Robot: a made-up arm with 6 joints.
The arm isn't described. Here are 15 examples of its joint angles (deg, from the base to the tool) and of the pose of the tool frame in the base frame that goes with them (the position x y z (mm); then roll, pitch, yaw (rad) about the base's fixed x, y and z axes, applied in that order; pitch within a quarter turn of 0, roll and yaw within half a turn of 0).
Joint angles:
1: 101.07 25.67 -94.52 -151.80 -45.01 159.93
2: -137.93 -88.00 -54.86 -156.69 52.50 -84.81
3: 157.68 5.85 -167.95 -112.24 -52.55 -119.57
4: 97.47 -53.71 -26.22 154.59 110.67 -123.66
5: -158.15 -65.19 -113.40 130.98 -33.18 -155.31
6: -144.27 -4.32 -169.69 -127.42 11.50 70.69
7: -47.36 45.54 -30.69 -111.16 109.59 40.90
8: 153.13 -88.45 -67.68 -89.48 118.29 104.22
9: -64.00 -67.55 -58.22 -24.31 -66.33 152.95
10: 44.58 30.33 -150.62 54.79 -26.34 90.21
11: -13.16 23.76 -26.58 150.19 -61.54 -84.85
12: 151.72 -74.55 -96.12 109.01 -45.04 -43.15
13: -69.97 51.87 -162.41 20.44 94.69 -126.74
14: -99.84 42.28 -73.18 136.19 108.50 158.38
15: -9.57 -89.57 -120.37 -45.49 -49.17 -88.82
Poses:
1: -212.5 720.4 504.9 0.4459 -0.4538 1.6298
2: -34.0 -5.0 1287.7 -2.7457 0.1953 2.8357
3: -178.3 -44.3 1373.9 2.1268 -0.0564 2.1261
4: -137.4 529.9 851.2 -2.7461 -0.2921 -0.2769
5: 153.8 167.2 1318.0 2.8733 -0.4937 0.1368
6: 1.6 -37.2 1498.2 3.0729 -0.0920 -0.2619
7: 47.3 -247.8 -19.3 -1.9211 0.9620 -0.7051
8: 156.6 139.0 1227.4 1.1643 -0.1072 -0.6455
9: 94.9 -50.8 1217.9 2.9447 -0.3294 -1.6561
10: 537.1 364.5 1247.3 2.9754 0.8319 -0.0227
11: 213.5 -85.0 100.5 -0.9775 -0.2049 -1.3670
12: 247.0 28.6 1295.0 2.4725 0.5341 0.4896
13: 310.6 -769.5 874.3 -0.3773 -0.1592 1.0000
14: -1.4 -756.0 211.6 -2.4025 -0.5997 1.4395
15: -707.9 208.7 1002.9 1.9373 -0.2349 0.7048
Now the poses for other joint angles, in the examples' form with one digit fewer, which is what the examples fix.
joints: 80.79 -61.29 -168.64 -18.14 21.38 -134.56
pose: -88 -820 1011 2.963 -0.460 2.096
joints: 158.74 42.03 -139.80 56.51 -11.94 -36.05
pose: -784 392 954 2.130 -1.008 0.566
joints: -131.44 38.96 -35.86 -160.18 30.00 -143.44
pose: -171 -239 -87 0.369 -0.373 2.837
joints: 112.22 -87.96 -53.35 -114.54 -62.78 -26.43
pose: -123 81 1110 -1.925 1.292 -2.182
